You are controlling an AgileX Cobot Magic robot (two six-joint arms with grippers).
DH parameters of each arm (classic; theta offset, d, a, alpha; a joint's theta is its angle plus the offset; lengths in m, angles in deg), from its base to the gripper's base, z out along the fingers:
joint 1: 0 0.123 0 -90
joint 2: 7.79 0 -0.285 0
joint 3: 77.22 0 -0.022 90
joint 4: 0 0.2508 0 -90
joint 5: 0 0 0.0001 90
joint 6: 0 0.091 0 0
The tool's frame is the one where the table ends.
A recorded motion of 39 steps. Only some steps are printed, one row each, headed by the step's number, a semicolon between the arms.
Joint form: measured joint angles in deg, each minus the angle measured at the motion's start. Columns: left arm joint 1, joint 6, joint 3, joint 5, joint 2, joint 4; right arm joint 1, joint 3, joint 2, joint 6, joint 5, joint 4.
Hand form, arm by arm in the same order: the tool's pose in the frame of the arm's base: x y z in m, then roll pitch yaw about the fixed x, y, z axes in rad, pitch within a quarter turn. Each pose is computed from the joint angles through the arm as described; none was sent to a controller.
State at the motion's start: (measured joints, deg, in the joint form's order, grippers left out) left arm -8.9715 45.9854 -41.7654 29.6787 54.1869 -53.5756; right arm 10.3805 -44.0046 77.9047 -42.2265 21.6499 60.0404
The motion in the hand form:
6: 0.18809 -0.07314 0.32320 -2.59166 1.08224 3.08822; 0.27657 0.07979 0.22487 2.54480 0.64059 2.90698
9: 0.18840 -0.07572 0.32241 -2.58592 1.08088 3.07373; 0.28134 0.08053 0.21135 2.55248 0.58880 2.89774
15: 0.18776 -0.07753 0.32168 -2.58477 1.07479 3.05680; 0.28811 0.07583 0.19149 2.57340 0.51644 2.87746
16: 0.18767 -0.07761 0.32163 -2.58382 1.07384 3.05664; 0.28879 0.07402 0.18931 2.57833 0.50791 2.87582
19: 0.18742 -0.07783 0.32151 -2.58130 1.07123 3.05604; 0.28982 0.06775 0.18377 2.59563 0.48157 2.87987
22: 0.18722 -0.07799 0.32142 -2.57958 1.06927 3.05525; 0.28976 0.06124 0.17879 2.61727 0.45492 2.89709
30: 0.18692 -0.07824 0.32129 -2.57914 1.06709 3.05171; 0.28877 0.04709 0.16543 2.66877 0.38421 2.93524
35: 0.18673 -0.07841 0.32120 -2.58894 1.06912 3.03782; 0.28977 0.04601 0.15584 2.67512 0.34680 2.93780
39: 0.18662 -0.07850 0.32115 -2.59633 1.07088 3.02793; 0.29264 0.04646 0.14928 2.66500 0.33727 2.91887
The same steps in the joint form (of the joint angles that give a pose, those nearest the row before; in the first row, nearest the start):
6: -1.20 4.63 0.21 0.39 1.60 -4.55; -0.01 0.00 5.28 1.76 -0.79 2.00
9: -1.63 5.91 0.21 0.82 1.98 -5.70; -0.07 0.00 8.02 2.13 -0.80 2.79
15: -1.87 6.37 0.21 1.59 2.14 -6.03; -1.25 0.00 11.91 2.90 -0.65 3.06
16: -1.87 6.35 0.21 1.67 2.14 -6.03; -1.64 0.00 12.30 3.16 -0.49 2.70
19: -1.88 6.28 0.21 1.89 2.14 -6.03; -3.02 0.00 13.20 4.21 0.53 0.80
22: -1.87 6.24 0.21 2.07 2.14 -6.03; -4.48 0.00 13.94 5.25 2.00 -1.78
30: -1.87 6.25 0.21 2.32 2.14 -6.02; -7.48 0.00 16.01 7.68 5.06 -7.73
35: -1.88 6.64 0.21 2.49 2.14 -6.03; -7.80 -0.03 17.90 7.68 5.54 -7.83
39: -1.88 6.92 0.21 2.58 2.14 -6.02; -7.80 -0.05 19.42 5.86 4.80 -5.09

